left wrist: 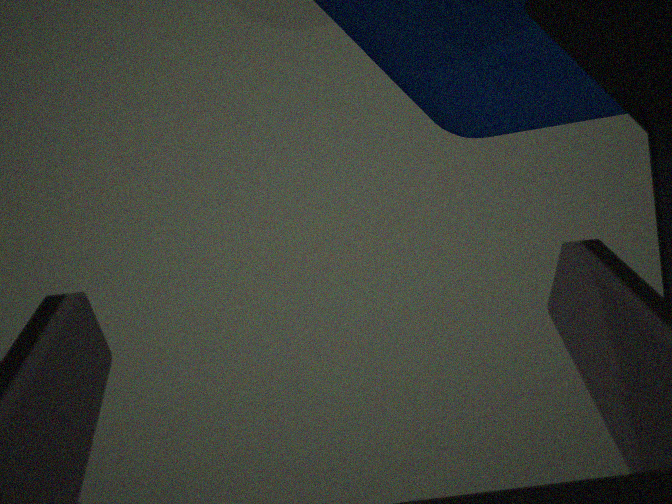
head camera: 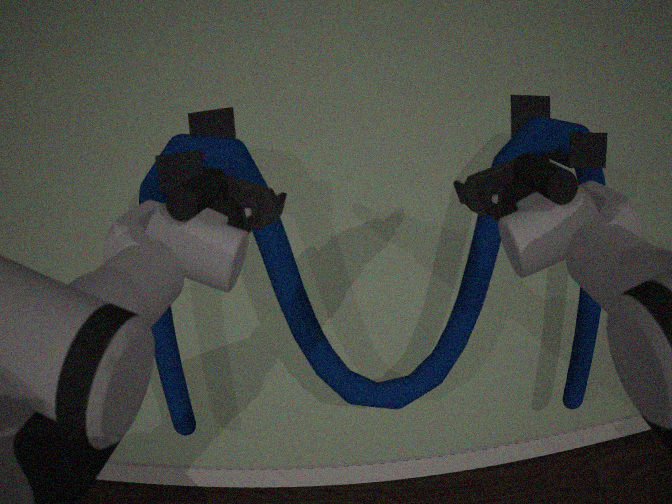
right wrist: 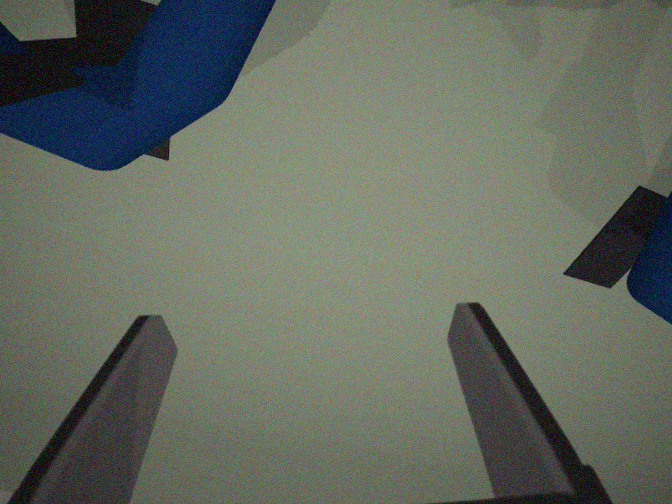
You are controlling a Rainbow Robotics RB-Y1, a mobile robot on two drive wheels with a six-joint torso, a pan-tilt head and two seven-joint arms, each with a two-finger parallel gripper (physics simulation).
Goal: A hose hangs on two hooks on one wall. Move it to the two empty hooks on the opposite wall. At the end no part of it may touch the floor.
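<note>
A blue hose [head camera: 374, 387] hangs on two dark hooks, a left hook [head camera: 211, 122] and a right hook [head camera: 530, 109], on a pale green wall. It sags low in the middle and both ends hang down. My left gripper [head camera: 265, 208] is open, just below the left hook, in front of the hose, with nothing between its fingers. My right gripper [head camera: 477, 198] is open below the right hook, also in front of the hose. The left wrist view shows open fingers [left wrist: 331, 336] facing bare wall, with hose [left wrist: 466, 65] at the top. The right wrist view shows open fingers [right wrist: 312, 347], hose and hook [right wrist: 124, 92] at top left.
The wall's white baseboard [head camera: 379, 469] meets a dark floor [head camera: 488, 485] at the bottom. The hose ends [head camera: 183, 423] [head camera: 572, 401] hang above the baseboard. A second dark hook and a bit of hose [right wrist: 618, 238] show at the right edge of the right wrist view.
</note>
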